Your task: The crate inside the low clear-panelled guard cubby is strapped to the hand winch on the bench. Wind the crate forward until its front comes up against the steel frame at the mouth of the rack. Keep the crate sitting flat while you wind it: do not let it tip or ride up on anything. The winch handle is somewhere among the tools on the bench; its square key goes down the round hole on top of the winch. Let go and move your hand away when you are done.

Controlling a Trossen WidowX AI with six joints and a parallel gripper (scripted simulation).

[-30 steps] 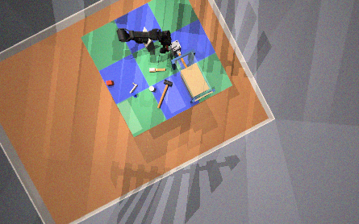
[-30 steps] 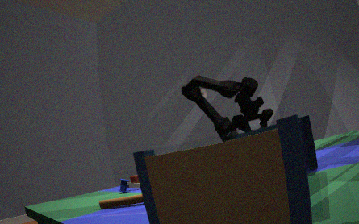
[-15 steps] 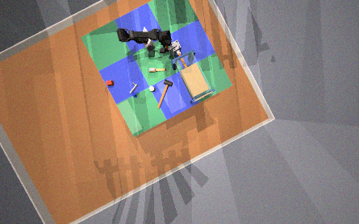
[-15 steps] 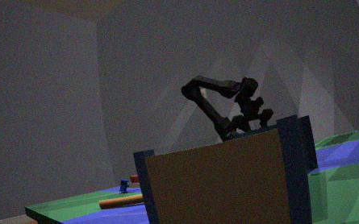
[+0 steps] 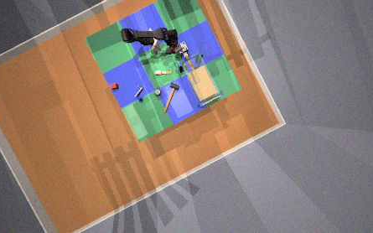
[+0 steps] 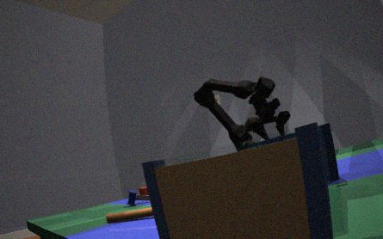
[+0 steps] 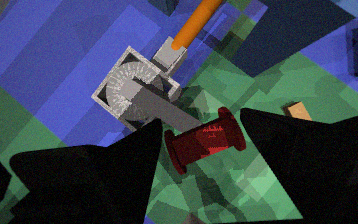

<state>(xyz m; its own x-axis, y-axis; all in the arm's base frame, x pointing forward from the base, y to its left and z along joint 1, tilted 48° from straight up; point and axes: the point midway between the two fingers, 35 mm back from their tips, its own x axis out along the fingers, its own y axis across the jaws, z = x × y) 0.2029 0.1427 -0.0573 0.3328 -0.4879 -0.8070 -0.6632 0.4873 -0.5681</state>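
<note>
Right now my gripper tip is 2 cm above the red grip, 1 cm to the left of it and 1 cm past it. From my gripper tip the other things lie so: blue-framed guard cubby: 38 cm ahead, 8 cm below, 6 cm to the left; then winch: 12 cm below, 8 cm to the left, 3 cm behind; then blue piece: 59 cm to the right, 17 cm ahead, 12 cm below.
</note>
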